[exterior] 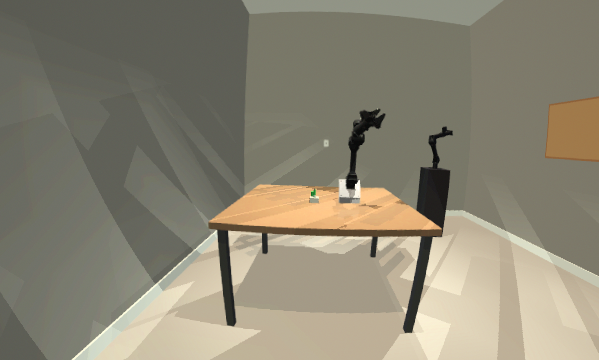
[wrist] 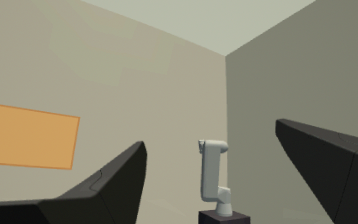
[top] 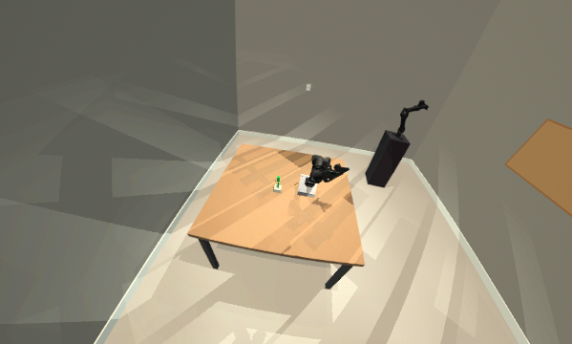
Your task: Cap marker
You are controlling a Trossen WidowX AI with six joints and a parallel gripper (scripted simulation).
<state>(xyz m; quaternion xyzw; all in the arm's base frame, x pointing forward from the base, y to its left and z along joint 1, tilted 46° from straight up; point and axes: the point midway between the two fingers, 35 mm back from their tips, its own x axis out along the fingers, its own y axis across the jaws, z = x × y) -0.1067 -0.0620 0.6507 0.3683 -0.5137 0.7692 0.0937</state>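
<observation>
Right now my gripper tip is 610 mm above the green cap, 490 mm to the left of it and 440 mm short of it. Round my gripper tip: holder block: 620 mm below, 420 mm ahead, 370 mm to the right.
</observation>
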